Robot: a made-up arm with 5 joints.
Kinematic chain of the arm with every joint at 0, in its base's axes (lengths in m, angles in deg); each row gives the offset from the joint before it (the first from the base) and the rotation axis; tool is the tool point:
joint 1: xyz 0 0 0.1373 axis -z
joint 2: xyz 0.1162 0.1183 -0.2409 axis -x
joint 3: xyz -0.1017 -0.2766 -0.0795 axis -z
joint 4: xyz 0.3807 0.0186 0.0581 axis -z
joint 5: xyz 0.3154 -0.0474 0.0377 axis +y
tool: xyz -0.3 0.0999 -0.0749
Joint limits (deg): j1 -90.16..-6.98 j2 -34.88..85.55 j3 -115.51..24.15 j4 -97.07..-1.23 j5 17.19..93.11
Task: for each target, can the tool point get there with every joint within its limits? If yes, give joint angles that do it. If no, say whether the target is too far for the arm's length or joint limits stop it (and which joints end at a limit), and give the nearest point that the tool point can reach.
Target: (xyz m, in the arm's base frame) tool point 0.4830 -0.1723 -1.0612
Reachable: no: joint limits stop it (at a limit: joint 2, joint 3, joint 4, joint 5) | nearest point 0.3687 -0.1315 -0.3013 | short by 0.770 m
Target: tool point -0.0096 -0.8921 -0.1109
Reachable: no: joint limits stop it (at a limit: joint 2, joint 3, joint 5) | nearest point -0.0045 -0.4146 0.1220 | short by 0.531 m
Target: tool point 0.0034 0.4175 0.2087
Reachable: yes | joints -68.36 25.78 5.73 -81.40 78.50
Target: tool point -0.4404 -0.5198 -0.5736
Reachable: no: joint limits stop it (at a limit: joint 1, joint 2, joint 3, joint 5) | nearest point -0.4567 -0.3326 -0.3407 | short by 0.299 m
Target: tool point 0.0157 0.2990 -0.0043
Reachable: yes | joints -64.20 7.64 -33.91 -37.13 29.36
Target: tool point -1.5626 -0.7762 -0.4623
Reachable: no: too far | nearest point -0.5530 -0.2747 -0.2090 | short by 1.155 m
